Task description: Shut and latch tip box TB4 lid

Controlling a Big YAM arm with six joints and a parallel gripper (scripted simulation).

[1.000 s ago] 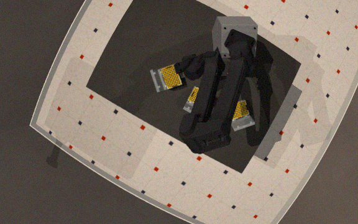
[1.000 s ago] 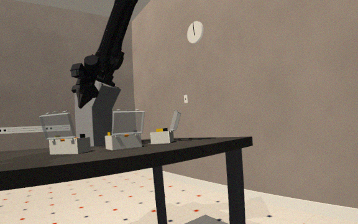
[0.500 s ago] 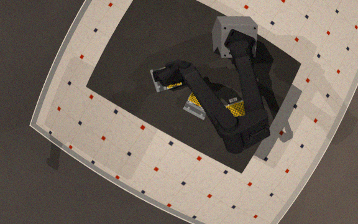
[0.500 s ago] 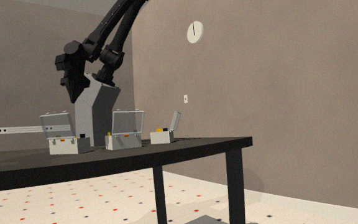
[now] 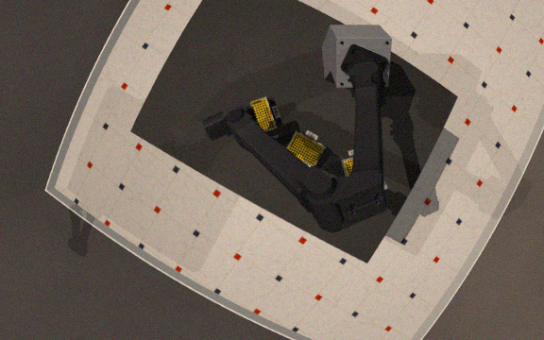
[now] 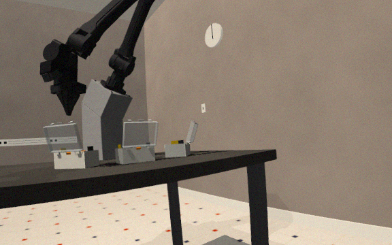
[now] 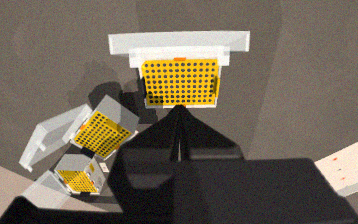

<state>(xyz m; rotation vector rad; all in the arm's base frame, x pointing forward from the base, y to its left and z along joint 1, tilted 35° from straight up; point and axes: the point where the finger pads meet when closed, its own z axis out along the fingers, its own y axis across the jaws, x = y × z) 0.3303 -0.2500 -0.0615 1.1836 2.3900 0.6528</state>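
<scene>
Right now my hand is 2 cm short of the lid, 2 cm to the left of it and 8 cm above it.
</scene>
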